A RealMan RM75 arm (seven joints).
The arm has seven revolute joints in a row. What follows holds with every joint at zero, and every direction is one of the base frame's. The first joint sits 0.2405 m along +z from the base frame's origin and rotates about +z. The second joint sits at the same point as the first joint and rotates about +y. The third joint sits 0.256 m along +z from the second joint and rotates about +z. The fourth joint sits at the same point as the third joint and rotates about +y. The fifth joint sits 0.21 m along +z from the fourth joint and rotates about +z. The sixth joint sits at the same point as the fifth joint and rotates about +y. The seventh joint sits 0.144 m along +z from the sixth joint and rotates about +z. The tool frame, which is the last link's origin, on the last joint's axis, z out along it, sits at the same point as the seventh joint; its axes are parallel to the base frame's.
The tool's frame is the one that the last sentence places.
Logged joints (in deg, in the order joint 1, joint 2, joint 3, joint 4, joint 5, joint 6, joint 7), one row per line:
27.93 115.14 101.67 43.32 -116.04 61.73 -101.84
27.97 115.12 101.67 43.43 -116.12 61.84 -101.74
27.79 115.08 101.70 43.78 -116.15 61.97 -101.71
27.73 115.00 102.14 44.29 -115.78 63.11 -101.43
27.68 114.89 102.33 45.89 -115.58 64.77 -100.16
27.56 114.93 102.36 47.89 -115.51 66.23 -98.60
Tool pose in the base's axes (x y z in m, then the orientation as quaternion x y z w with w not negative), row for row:
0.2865 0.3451 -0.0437 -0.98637 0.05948 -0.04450 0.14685
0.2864 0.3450 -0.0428 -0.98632 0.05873 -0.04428 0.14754
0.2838 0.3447 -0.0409 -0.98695 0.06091 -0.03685 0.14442
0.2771 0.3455 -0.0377 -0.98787 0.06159 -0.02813 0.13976
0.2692 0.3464 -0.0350 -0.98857 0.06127 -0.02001 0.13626
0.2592 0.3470 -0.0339 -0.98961 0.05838 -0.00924 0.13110
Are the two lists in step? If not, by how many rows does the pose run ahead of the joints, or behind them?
The pose runs 1 row ahead of the joints: the pose in row i belongs to the joints in row i + 1.
